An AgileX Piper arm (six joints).
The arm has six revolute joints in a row. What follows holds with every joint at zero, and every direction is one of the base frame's.
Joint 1 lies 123 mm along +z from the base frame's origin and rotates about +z.
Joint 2 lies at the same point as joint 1 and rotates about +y.
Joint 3 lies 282.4 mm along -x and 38.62 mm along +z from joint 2 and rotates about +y.
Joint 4 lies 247.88 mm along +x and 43.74 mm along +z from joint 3 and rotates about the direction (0.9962, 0, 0.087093).
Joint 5 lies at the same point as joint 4 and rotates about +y.
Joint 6 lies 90.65 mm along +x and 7.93 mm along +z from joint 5 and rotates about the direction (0.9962, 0, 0.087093).
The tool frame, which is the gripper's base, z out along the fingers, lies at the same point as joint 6; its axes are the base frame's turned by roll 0, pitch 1.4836 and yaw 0 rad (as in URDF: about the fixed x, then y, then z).
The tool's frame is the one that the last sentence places.
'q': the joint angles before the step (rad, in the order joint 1, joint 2, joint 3, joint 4, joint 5, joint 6). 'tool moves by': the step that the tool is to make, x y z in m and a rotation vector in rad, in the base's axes. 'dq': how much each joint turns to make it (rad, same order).
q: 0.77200, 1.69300, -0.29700, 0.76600, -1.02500, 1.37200
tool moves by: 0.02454, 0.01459, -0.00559, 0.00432, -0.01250, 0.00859
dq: -0.03800, 0.08999, -0.10099, -0.05000, 0.00400, 0.00700
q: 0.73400, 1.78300, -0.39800, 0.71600, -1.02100, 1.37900
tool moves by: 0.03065, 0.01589, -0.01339, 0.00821, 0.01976, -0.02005
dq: -0.03602, 0.11801, -0.13499, -0.01003, 0.03499, 0.00002
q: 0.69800, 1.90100, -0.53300, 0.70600, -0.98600, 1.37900
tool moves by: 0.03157, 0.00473, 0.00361, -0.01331, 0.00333, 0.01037
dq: -0.06899, 0.03402, -0.11701, -0.04500, 0.08398, -0.05599
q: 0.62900, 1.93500, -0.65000, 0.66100, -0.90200, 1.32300
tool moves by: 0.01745, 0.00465, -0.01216, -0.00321, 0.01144, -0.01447
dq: -0.02099, 0.07501, -0.07301, -0.00398, 0.01100, -0.00101
